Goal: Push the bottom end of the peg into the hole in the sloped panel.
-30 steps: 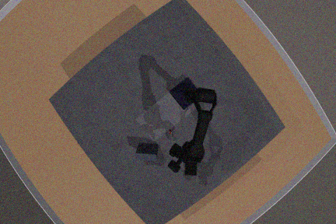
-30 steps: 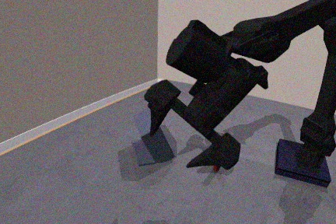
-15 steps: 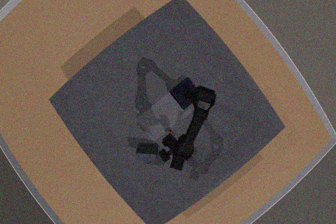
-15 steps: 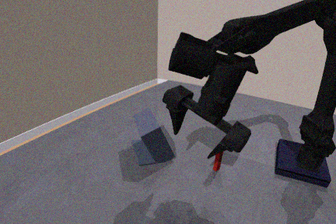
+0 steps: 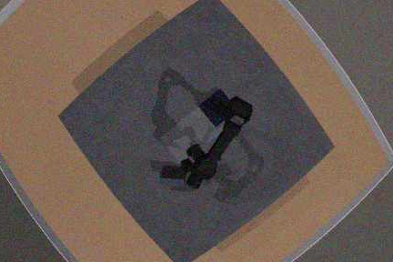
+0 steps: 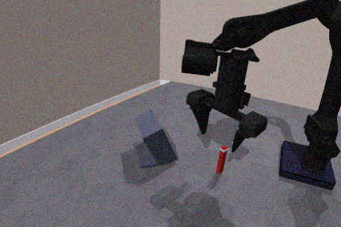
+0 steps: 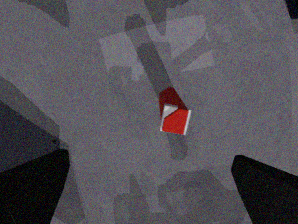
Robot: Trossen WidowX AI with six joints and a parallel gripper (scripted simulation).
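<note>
Now: gripper tip 10 mm past the red peg, 10 mm to the left of it and 40 mm above it. Also, from my gripper tip: sloped grey panel (180 mm ahead, 20 mm to the left, 40 mm below).
</note>
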